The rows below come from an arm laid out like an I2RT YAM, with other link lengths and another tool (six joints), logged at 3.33 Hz.
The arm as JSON. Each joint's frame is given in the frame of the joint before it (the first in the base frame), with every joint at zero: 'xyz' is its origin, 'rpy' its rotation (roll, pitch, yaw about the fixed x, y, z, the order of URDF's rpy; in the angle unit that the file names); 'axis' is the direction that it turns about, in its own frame. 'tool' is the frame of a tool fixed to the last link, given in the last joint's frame.
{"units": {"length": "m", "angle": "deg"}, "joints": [
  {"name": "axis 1", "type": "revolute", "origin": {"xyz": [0.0, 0.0, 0.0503], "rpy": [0.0, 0.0, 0.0]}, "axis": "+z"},
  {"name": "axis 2", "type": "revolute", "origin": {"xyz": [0.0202, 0.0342, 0.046], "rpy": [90.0, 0.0, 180.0]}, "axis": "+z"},
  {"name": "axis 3", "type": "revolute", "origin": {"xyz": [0.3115, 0.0, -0.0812], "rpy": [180.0, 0.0, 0.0]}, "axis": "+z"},
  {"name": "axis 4", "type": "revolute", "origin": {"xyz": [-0.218, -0.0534, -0.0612], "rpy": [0.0, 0.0, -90.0]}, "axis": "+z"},
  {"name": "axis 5", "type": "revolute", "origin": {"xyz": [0.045, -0.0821, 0.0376], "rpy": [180.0, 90.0, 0.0]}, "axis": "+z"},
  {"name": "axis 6", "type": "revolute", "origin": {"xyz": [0.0, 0.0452, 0.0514], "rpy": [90.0, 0.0, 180.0]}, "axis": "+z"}
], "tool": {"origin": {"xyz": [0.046, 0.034, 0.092], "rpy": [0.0, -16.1, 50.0]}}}
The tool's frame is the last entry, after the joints.
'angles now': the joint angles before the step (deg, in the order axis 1, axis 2, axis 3, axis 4, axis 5, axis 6). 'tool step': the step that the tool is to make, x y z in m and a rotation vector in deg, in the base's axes. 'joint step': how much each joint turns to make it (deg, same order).
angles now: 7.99 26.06 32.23 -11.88 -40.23 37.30
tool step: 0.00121 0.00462 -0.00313 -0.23 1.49 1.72
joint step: 1.84 1.51 0.02 0.00 0.12 0.02
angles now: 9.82 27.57 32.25 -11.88 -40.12 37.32
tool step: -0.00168 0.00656 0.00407 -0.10 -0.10 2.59
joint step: 3.03 0.74 0.87 -0.10 0.45 -0.08
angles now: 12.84 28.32 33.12 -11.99 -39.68 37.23
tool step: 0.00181 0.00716 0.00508 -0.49 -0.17 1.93
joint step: 4.65 1.44 1.16 0.18 2.76 -0.22
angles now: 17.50 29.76 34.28 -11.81 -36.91 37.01
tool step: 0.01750 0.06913 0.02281 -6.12 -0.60 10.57
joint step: 28.56 14.77 8.13 2.55 18.63 -2.86
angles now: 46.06 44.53 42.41 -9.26 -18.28 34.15
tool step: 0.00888 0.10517 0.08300 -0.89 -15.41 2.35
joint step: 25.03 17.23 17.13 6.42 24.31 -10.32
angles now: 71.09 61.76 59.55 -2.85 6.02 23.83
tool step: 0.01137 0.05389 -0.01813 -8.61 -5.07 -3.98
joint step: 5.73 12.39 5.14 1.52 10.60 -5.96
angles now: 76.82 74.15 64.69 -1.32 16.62 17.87
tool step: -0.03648 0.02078 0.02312 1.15 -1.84 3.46
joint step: 8.24 1.16 4.80 -1.95 4.99 -0.83
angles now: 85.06 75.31 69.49 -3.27 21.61 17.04
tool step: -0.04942 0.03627 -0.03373 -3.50 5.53 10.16
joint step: 5.64 4.48 -0.10 -0.61 -5.53 4.61
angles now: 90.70 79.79 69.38 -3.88 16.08 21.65
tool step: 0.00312 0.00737 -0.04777 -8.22 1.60 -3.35
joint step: 0.01 5.31 -0.64 -3.09 2.63 2.82
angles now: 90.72 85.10 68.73 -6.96 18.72 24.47
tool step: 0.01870 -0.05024 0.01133 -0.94 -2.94 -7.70
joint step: -0.42 -6.99 -2.99 -5.08 7.84 0.29
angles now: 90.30 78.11 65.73 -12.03 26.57 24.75
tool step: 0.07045 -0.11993 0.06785 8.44 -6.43 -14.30
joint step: -15.87 -17.84 -1.15 -4.75 0.21 -6.09
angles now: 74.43 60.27 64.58 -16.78 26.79 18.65
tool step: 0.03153 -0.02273 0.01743 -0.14 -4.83 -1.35
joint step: -11.11 -1.07 0.24 2.89 -8.78 -6.75
